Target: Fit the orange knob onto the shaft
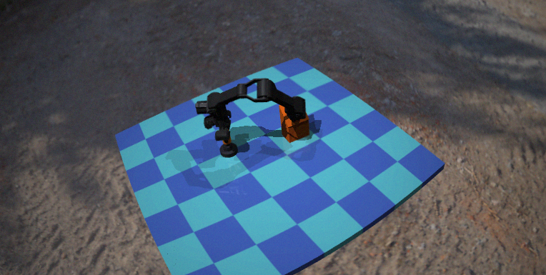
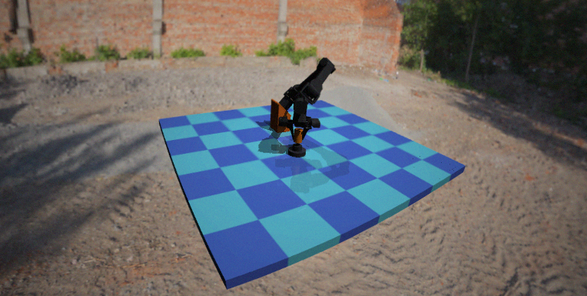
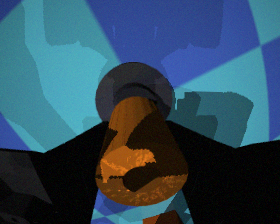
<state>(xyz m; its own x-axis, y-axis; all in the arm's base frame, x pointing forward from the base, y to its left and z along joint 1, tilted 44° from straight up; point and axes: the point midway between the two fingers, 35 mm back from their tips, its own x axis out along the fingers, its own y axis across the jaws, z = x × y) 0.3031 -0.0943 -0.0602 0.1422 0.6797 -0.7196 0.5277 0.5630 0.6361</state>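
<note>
My gripper tip is now 2 cm below the orange knob. Round my gripper tip: pedestal 4 cm below.
</note>
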